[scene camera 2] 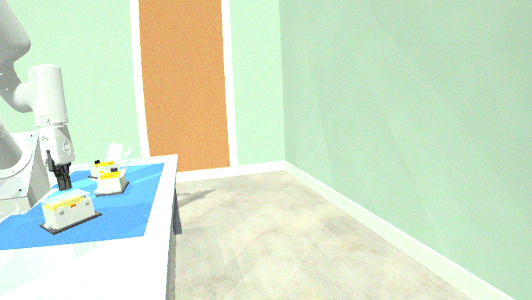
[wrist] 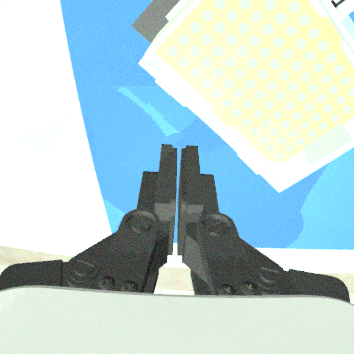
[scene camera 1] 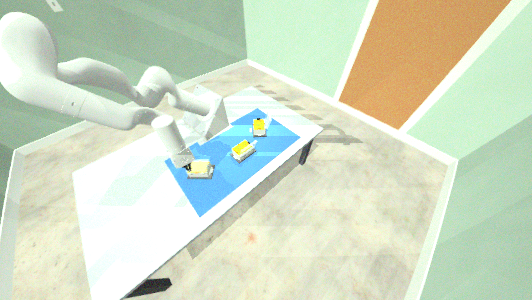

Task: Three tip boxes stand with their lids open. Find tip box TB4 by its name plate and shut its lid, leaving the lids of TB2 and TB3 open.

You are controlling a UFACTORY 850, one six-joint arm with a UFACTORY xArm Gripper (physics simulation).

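The nearest tip box has its clear lid down over the yellow tip rack, which looks pale through it. Whether the lid is fully seated I cannot tell. A bit of black lettering shows at the top right of the wrist view, but no name plate is readable. The middle tip box and the far tip box have their clear lids standing open. My gripper is shut and empty, beside the nearest box on the robot-base side.
The boxes stand in a spaced row on a blue mat on the white table. The arm's base is behind the mat. The middle and far boxes' open lids rise above their racks.
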